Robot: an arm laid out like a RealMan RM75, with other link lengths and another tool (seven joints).
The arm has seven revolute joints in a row. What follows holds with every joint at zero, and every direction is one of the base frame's.
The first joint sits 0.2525 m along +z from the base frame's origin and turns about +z.
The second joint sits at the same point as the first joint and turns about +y.
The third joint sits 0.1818 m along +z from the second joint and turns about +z.
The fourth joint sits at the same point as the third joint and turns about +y.
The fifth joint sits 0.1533 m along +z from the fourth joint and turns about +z.
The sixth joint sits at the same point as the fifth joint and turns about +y.
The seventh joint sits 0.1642 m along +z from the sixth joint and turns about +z.
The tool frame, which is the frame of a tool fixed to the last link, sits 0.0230 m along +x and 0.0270 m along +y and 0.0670 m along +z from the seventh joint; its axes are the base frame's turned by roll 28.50, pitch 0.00 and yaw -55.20 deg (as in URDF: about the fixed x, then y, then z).
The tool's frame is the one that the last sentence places.
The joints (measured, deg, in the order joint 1, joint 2, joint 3, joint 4, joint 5, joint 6, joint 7), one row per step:
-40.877 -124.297 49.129 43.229 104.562 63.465 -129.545
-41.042 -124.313 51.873 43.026 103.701 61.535 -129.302
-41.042 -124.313 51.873 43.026 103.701 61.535 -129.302
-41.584 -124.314 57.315 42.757 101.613 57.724 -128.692
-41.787 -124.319 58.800 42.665 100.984 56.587 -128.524
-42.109 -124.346 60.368 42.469 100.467 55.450 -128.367
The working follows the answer.
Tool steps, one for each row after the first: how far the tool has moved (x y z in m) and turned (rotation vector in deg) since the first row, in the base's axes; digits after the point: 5 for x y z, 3 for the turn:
0.00213 -0.00004 -0.00641 -0.058 1.265 -0.578
0.00213 -0.00004 -0.00641 -0.058 1.265 -0.578
0.00865 -0.00011 -0.01773 0.105 3.510 -2.111
0.01062 0.00009 -0.02067 0.225 4.084 -2.508
0.01287 -0.00022 -0.02465 0.183 4.780 -3.009

Tool pose at each row, in the base's axes (x y z in m, rotation vector in deg; rounded; the steps above come from the unrounded poses):
-0.04290 0.37850 -0.00702 -76.126 -150.981 -25.896
-0.04077 0.37846 -0.01343 -76.778 -149.678 -24.916
-0.04077 0.37846 -0.01343 -76.778 -149.678 -24.916
-0.03425 0.37840 -0.02475 -78.500 -146.918 -23.590
-0.03228 0.37860 -0.02769 -78.913 -146.163 -23.352
-0.03003 0.37828 -0.03167 -79.489 -145.337 -22.831

